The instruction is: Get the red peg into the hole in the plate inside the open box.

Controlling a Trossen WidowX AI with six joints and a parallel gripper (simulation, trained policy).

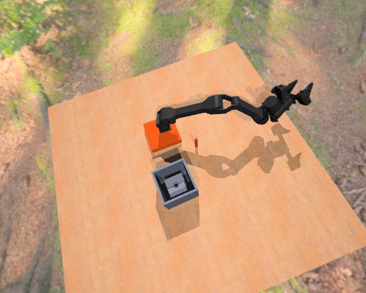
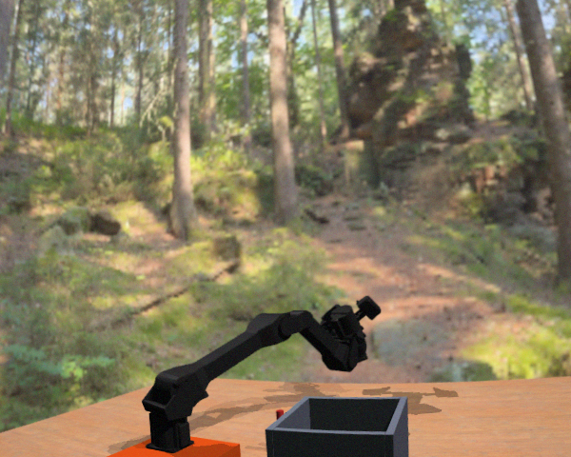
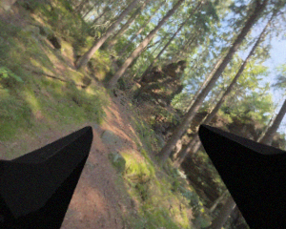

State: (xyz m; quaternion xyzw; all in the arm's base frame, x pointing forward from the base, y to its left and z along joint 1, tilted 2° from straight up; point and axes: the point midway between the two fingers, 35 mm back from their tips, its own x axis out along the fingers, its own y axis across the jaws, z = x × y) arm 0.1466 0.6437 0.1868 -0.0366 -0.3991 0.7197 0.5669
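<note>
Now: gripper tip 550 mm to the left of the red peg, 170 mm above it and 30 mm short of it. Round my gripper tip: grey plate: 720 mm to the right, 200 mm ahead, 170 mm below.
</note>
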